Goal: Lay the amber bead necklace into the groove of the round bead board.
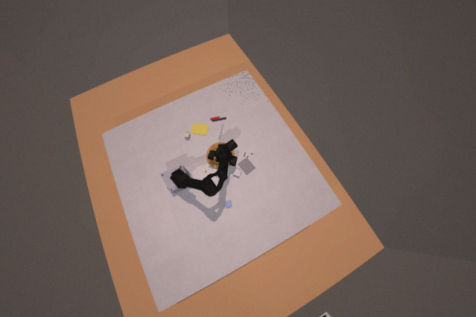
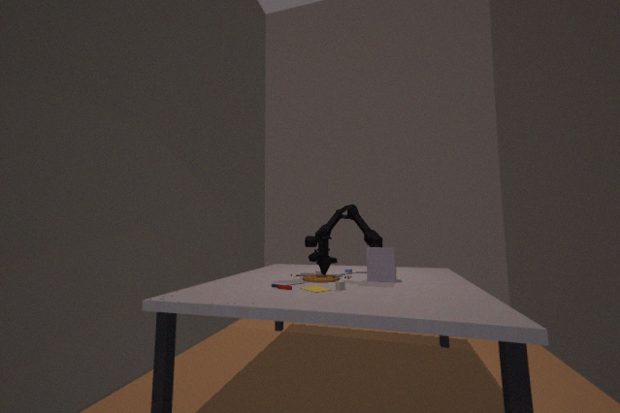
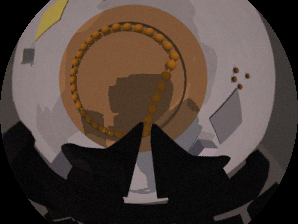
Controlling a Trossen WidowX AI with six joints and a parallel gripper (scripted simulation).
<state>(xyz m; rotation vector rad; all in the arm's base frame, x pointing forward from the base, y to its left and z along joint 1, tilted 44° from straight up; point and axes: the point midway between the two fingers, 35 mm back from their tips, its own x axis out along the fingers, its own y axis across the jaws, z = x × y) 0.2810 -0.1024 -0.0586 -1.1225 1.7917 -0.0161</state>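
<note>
Right now my gripper tip is 10 mm short of the round bead board, 60 mm to the right of it and 10 mm above it. The rest, counted from my gripper tip: blue cube: 110 mm behind, 270 mm to the right, 10 mm below; thin grey bar: 110 mm ahead, 230 mm to the left, 10 mm below; grey square plate: 120 mm ahead, 100 mm to the right, 10 mm below.
</note>
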